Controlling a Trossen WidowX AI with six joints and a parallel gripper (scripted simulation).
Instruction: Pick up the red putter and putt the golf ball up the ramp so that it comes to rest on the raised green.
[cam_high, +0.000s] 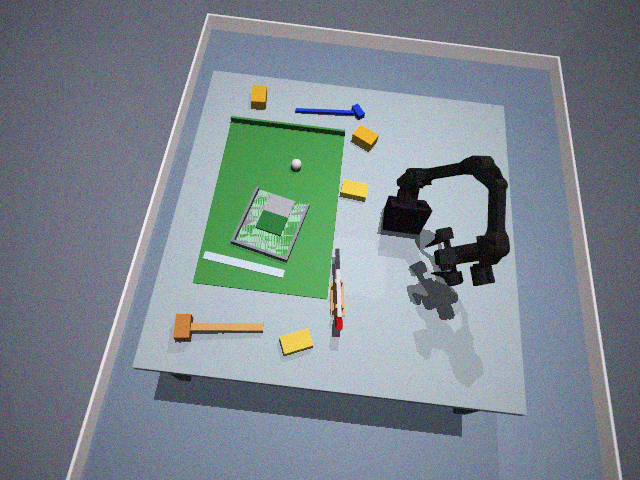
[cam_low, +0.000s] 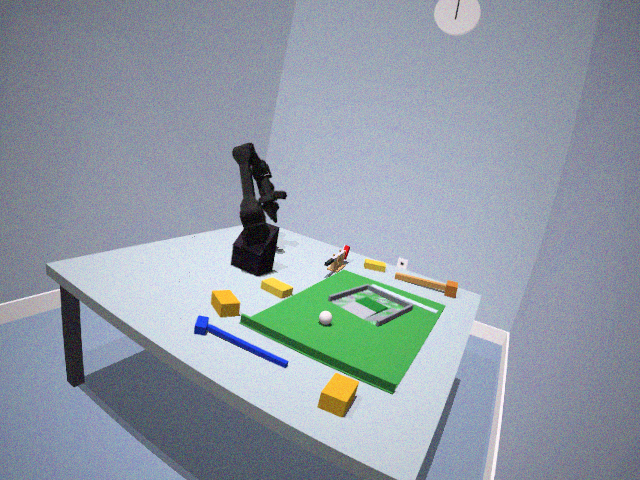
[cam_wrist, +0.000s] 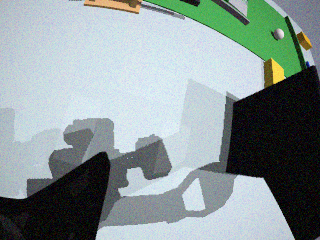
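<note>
Now: the small wooden rack 30 cm ahead of my gripper tip, 10 cm to the left of it and 12 cm below it. The rest, counted from my gripper tip: white golf ball: 45 cm ahead, 46 cm to the right, 13 cm below; then blue putter: 31 cm ahead, 74 cm to the right, 14 cm below.
</note>
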